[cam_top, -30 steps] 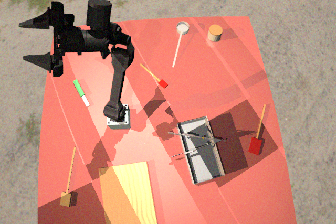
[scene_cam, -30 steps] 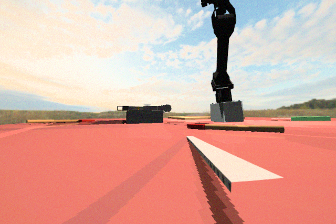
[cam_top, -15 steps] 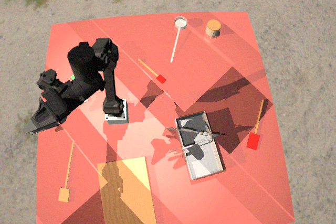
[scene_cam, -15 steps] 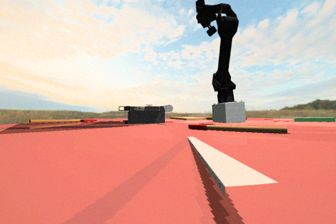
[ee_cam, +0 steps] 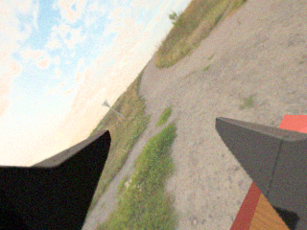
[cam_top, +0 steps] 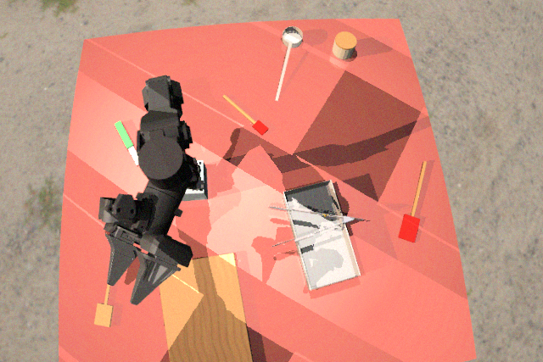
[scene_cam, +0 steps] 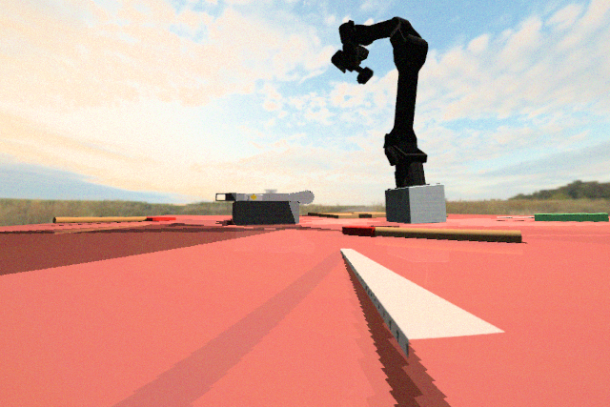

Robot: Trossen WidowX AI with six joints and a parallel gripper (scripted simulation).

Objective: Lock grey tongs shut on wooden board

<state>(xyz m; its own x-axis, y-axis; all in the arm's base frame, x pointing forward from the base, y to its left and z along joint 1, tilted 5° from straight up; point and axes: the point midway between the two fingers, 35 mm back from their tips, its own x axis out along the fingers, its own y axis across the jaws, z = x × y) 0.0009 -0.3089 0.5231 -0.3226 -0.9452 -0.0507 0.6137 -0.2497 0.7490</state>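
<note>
Now: gripper tip 59 cm above the roasting tin, 37 cm short of it and 19 cm to the right of it. From my gripper tip the other things lie so: wooden board 61 cm below, 7 cm to the right, 3 cm ahead; red spatula 69 cm ahead, 61 cm below, 27 cm to the left; wooden cylinder 88 cm to the left, 58 cm below, 48 cm ahead.
</note>
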